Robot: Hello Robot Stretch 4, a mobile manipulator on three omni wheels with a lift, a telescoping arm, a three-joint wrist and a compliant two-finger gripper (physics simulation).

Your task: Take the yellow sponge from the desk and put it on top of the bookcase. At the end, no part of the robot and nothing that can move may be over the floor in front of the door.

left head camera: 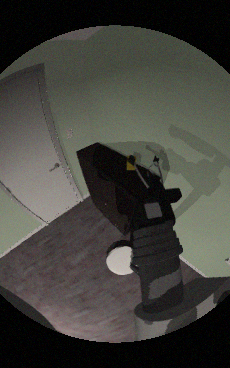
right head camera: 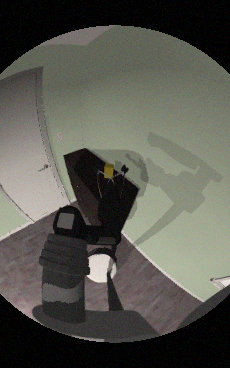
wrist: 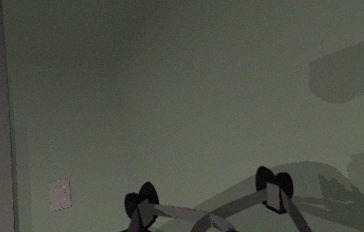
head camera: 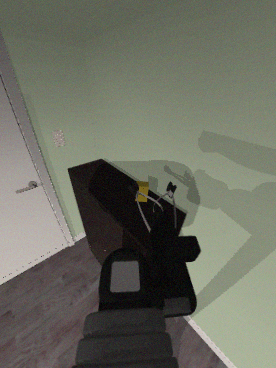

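Note:
The yellow sponge lies on the top of the dark bookcase, near its wall-side edge. My gripper is open, its two fingertips wide apart with the wall showing between them in the wrist view. It is over the bookcase top; in the head views its fingers overlap the sponge or stand beside it. The sponge does not show in the wrist view. The desk does not show in these views.
A white door stands left of the bookcase. A switch plate is on the green wall between them. A white round object is near the bookcase's foot. Wall lies close behind and right of the bookcase.

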